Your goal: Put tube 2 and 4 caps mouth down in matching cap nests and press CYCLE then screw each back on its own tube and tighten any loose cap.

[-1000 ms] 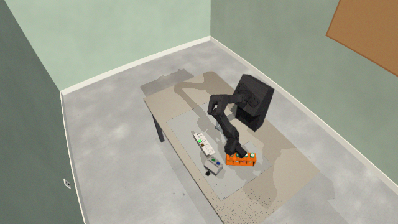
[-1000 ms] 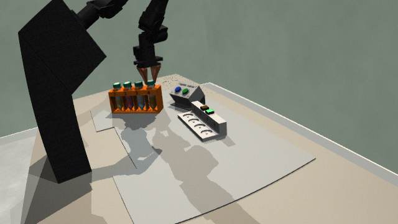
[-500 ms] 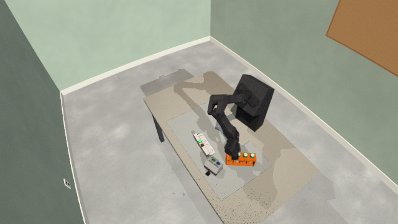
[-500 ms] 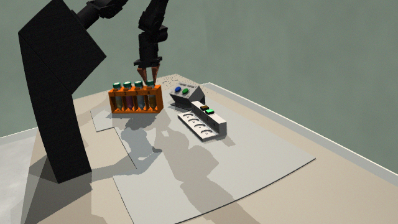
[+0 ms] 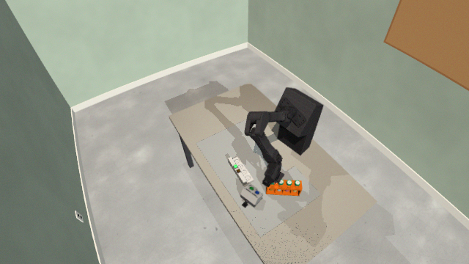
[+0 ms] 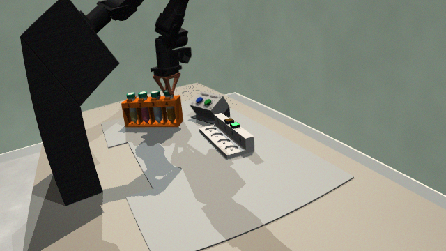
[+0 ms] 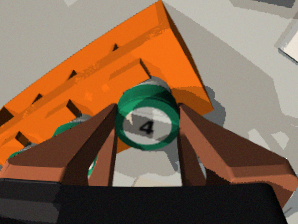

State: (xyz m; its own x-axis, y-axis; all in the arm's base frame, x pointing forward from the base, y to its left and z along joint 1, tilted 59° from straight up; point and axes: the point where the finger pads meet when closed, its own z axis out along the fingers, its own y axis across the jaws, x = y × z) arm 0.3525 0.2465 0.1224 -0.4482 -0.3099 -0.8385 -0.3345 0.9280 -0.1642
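My gripper is now 14 cm past the cap 1 and 6 cm to the right of it. From my hand the other things lie so: green ready key (13 cm ahead, 2 cm to the right, 5 cm below); blue cycle key (11 cm ahead, 2 cm to the left, 5 cm below).
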